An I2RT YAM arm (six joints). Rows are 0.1 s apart.
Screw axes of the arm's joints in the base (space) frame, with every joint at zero. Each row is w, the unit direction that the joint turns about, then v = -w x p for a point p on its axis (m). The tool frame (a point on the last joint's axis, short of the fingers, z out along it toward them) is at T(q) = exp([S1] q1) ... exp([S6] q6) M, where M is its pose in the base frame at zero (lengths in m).
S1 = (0, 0, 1, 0.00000, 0.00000, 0.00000)
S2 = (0, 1, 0, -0.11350, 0.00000, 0.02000)
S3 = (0, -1, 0, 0.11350, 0.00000, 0.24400)
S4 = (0, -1, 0, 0.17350, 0.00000, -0.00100)
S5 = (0, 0, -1, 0.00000, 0.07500, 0.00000)
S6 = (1, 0, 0, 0.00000, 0.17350, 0.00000)
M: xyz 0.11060 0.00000 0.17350 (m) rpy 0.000 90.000 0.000 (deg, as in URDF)
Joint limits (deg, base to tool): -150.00..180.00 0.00..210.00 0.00..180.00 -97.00..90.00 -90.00..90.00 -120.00..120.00
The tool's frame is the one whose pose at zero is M.
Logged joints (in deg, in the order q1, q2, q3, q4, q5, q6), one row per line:
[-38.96, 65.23, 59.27, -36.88, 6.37, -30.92]
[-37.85, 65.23, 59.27, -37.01, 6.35, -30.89]
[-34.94, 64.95, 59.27, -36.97, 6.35, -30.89]
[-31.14, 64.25, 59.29, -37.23, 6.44, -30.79]
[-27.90, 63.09, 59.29, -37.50, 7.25, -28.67]
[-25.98, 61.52, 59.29, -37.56, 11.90, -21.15]
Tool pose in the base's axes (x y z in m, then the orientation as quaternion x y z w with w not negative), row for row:
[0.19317, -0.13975, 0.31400, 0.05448, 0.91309, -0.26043, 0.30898]
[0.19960, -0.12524, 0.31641, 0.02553, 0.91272, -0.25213, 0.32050]
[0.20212, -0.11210, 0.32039, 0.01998, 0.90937, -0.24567, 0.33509]
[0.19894, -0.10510, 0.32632, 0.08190, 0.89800, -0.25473, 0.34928]
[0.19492, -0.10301, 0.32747, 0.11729, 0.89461, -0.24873, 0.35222]
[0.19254, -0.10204, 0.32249, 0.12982, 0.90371, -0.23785, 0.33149]
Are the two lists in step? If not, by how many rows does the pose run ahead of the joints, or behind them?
The pose runs 2 rows ahead of the joints: the pose in row i belongs to the joints in row i + 2.
